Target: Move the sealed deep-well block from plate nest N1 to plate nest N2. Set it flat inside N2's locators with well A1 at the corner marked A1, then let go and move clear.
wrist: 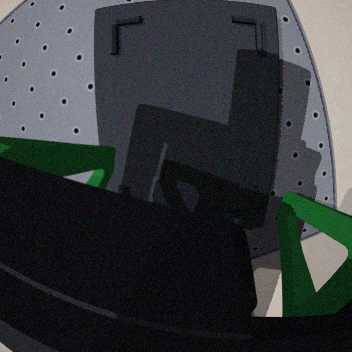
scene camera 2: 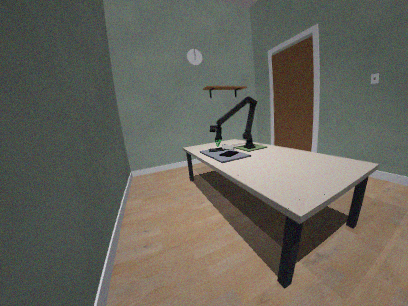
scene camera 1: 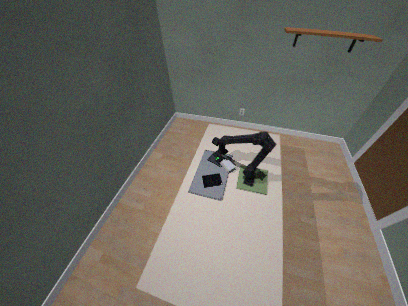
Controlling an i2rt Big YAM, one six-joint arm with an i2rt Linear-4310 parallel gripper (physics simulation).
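Pixels of known places: gripper, fingertip midpoint: (wrist: 201, 180) (scene camera 2: 218, 145) (scene camera 1: 220, 157); arm's base at its link origin: (scene camera 2: 249, 147) (scene camera 1: 249, 179).
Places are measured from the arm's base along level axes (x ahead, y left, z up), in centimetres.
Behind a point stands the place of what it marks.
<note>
A pale block (scene camera 1: 228, 165) @(x 22.3, y -4.2, z 4.6 cm) (scene camera 2: 228, 147) @(x 24.5, y -1.7, z 3.1 cm), which looks like the sealed deep-well block, lies beside the far nest, at the board's edge on the arm's side. It does not show clearly in the wrist view. The far dark nest (scene camera 1: 213, 160) @(x 38.8, y -6.5, z 1.3 cm) (wrist: 185, 75) @(x 38.8, y -10.2, z 1.3 cm) bears no block; L-shaped corner locators show on it. A second, black nest (scene camera 1: 212, 180) @(x 30.1, y 15.4, z 1.2 cm) (scene camera 2: 229, 154) @(x 32.6, y 20.2, z 1.3 cm) is at the board's near part. I cannot read which is N1 or N2, and no A1 mark is legible. My gripper (scene camera 1: 218, 158) @(x 33.3, y -10.0, z 4.8 cm) (scene camera 2: 218, 143) @(x 33.3, y -10.0, z 4.8 cm) (wrist: 201, 180) @(x 33.3, y -10.0, z 4.8 cm) is open and empty above the far nest, its green fingers wide apart.
The perforated grey-blue board (scene camera 1: 201, 172) @(x 43.7, y 10.6, z -0.4 cm) (wrist: 45, 65) @(x 42.8, y 0.0, z 0.1 cm) carries both nests on the pale table (scene camera 1: 215, 235) @(x 9.3, y 56.4, z -1.2 cm) (scene camera 2: 300, 170) @(x 6.7, y 75.1, z -1.2 cm). The arm's base stands on a green plate (scene camera 1: 260, 188) @(x -11.3, y 4.8, z 0.1 cm) beside the board. The gripper body hides the lower wrist view, and the arm's shadow crosses the far nest.
</note>
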